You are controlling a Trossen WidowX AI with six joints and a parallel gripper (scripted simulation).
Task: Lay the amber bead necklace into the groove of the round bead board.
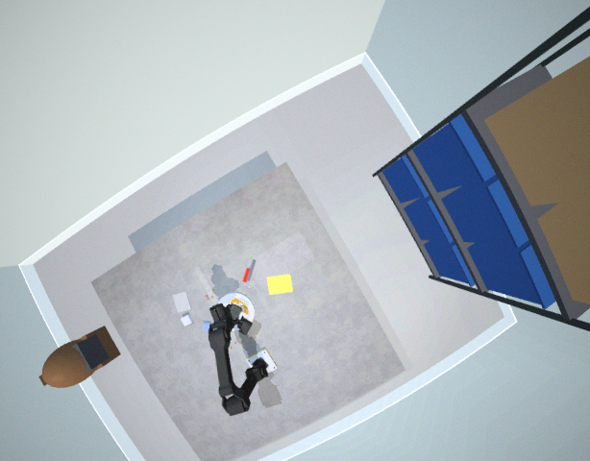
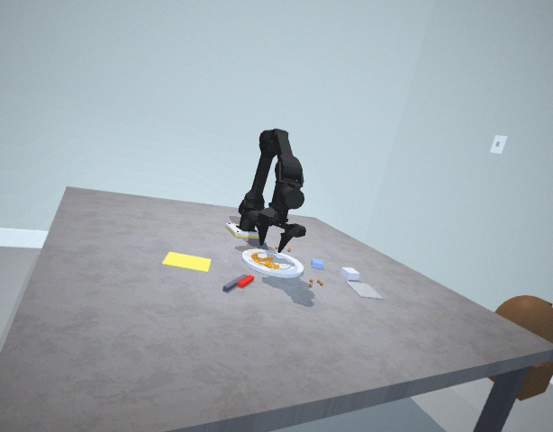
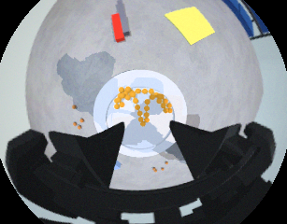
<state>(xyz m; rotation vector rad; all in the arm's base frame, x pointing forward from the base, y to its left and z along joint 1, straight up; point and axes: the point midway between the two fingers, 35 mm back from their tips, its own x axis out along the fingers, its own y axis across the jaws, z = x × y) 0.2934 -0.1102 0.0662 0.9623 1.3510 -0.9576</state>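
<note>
The round white bead board lies 4 cm below my gripper tip and 2 cm to the left of it. Also, from my gripper tip: yellow sheet (25 cm to the right, 5 cm below, 4 cm behind); then blue block (19 cm to the left, 4 cm below, 4 cm ahead); then grey tool (17 cm to the right, 11 cm ahead, 4 cm below).
</note>
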